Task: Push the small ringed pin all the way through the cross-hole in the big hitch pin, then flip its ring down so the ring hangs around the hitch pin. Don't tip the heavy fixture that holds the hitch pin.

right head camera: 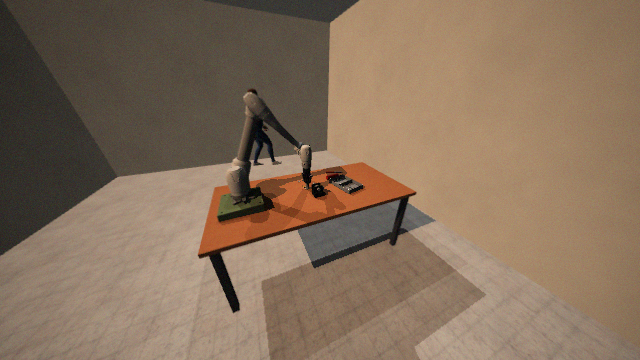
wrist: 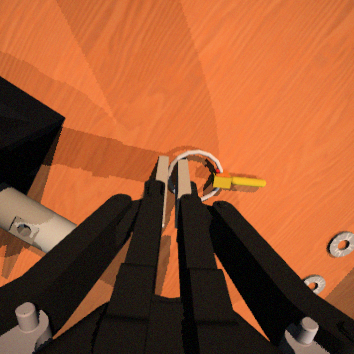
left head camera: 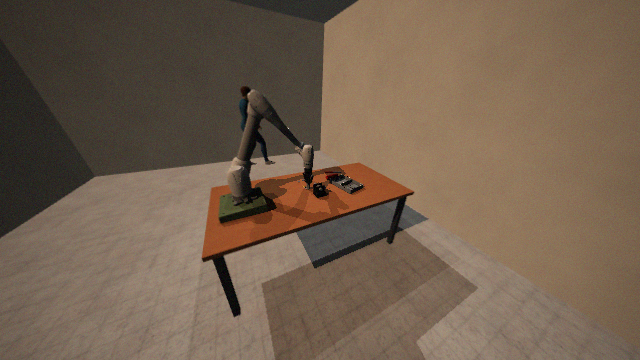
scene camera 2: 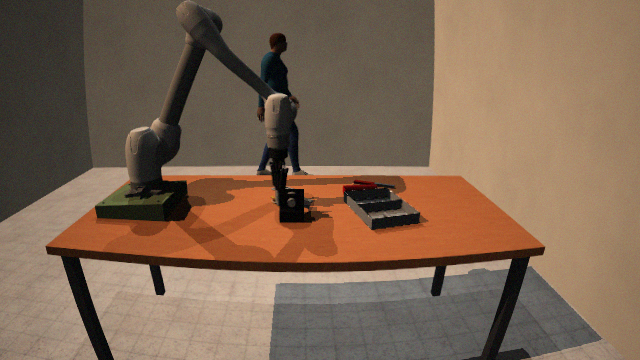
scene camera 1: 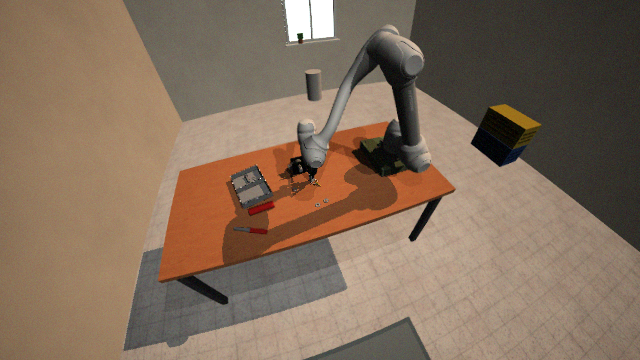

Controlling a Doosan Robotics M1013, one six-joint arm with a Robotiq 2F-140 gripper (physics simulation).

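Frame: origin at the arm's base, x ahead, y left, z up, level; metres.
Where they show: gripper, between the fingertips: [right head camera: 307, 188] [wrist: 171, 171] [left head camera: 308, 188] [scene camera 1: 312, 180]; arm's base, origin of its link: [right head camera: 243, 197] [left head camera: 243, 197] [scene camera 2: 147, 190] [scene camera 1: 391, 153].
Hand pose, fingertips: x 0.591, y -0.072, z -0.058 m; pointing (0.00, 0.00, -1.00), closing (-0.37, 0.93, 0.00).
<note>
Each offset is from my fingertips to the top centre of the thing.
The small ringed pin, with a yellow shaft and block {0.014 m back, 0.035 m left, 0.014 m up} [wrist: 222, 180] [scene camera 1: 317, 183] and a pale wire ring, is low over or on the table, right of the fingers in the wrist view. My gripper [wrist: 171, 171] [scene camera 2: 278, 200] [left head camera: 307, 186] points down, its fingers nearly together on the ring's left side. The pale hitch pin [wrist: 47, 225] [scene camera 2: 292, 202] sticks out of the black fixture [wrist: 30, 120] [scene camera 2: 299, 216] [left head camera: 320, 190]. Its cross-hole faces up at the wrist view's left, apart from the small pin. The fixture stands upright. Whether the ring touches the table is unclear.
Two washers {0.008 m back, 0.190 m left, 0.003 m up} [wrist: 334, 246] [scene camera 1: 326, 200] lie near the small pin. A grey divided tray {0.382 m ahead, 0.139 m right, 0.042 m up} [scene camera 2: 395, 220] stands beyond the fixture. A red block {0.362 m ahead, 0.078 m left, 0.040 m up} [scene camera 1: 261, 208] and a red-handled knife {0.464 m ahead, 0.186 m left, 0.011 m up} [scene camera 1: 257, 231] lie near it. A person [scene camera 2: 275, 75] stands behind the table.
</note>
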